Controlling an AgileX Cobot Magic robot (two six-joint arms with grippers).
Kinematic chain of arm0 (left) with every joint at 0, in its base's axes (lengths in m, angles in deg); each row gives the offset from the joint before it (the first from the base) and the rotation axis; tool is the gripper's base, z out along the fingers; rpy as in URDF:
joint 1: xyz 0 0 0.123 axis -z
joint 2: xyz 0 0 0 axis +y
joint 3: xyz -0.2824 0 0.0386 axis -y
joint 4: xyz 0.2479 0 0.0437 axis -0.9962 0 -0.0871
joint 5: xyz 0 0 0 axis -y
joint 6: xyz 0.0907 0 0.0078 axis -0.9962 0 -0.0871
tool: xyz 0 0 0 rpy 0 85 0
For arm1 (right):
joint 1: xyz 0 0 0.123 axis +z
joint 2: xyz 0 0 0 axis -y
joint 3: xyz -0.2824 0 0.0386 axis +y
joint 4: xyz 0.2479 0 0.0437 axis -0.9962 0 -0.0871
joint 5: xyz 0 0 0 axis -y
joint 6: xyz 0.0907 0 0.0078 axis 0.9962 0 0.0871
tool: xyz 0 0 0 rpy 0 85 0
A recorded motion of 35 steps. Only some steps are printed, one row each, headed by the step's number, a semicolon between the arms.
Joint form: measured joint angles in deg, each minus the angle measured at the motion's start. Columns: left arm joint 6, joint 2, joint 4, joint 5, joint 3, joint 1; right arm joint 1, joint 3, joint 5, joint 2, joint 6, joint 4.
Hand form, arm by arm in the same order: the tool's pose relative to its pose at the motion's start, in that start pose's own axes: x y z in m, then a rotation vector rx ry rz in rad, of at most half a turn. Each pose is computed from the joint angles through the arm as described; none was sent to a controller.
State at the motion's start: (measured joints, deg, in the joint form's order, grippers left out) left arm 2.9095 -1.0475 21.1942 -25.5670 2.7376 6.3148; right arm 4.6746 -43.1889 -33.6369 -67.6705 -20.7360 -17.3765
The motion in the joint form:
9: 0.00 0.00 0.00 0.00 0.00 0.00; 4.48 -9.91 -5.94 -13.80 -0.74 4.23
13: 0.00 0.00 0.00 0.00 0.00 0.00; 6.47 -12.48 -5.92 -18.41 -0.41 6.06
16: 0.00 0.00 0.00 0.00 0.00 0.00; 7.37 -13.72 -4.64 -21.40 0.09 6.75
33: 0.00 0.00 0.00 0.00 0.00 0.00; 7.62 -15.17 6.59 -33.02 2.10 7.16
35: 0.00 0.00 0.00 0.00 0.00 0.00; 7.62 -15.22 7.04 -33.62 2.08 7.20
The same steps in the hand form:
9: 0.0000 0.0000 0.0000 0.0000 0.0000 0.0000; -0.0287 0.0094 0.0450 -0.0501 0.1825 -0.1264
13: 0.0000 0.0000 0.0000 0.0000 0.0000 0.0000; -0.0350 0.0153 0.0645 -0.0558 0.2241 -0.1718
16: 0.0000 0.0000 0.0000 0.0000 0.0000 0.0000; -0.0380 0.0177 0.0788 -0.0544 0.2353 -0.1834
33: 0.0000 0.0000 0.0000 0.0000 0.0000 0.0000; -0.0345 0.0107 0.1423 -0.0162 0.2234 -0.1449
35: 0.0000 0.0000 0.0000 0.0000 0.0000 0.0000; -0.0336 0.0103 0.1455 -0.0149 0.2254 -0.1452

